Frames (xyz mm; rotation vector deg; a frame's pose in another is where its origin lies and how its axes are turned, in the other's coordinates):
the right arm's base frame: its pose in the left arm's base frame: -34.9 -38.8 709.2 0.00 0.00 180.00
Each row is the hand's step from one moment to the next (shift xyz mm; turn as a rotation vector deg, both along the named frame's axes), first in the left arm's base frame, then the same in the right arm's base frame.
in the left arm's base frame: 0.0 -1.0 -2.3 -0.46 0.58 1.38
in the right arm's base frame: 0.0 1.0 -2.3 0.46 -0.58 1.38
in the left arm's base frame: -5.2 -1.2 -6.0 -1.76 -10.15 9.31
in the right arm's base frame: 5.2 1.2 -6.0 1.76 10.15 9.31
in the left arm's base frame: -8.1 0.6 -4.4 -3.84 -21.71 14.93
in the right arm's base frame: 8.1 -0.6 -4.4 3.84 21.71 14.93
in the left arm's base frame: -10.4 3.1 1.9 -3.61 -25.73 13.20
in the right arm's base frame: 10.4 -3.1 1.9 3.61 25.73 13.20
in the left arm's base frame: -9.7 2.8 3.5 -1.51 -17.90 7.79
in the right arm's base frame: 9.7 -2.8 3.5 1.51 17.90 7.79
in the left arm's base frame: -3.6 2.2 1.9 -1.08 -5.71 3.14
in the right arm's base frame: 3.6 -2.2 1.9 1.08 5.71 3.14
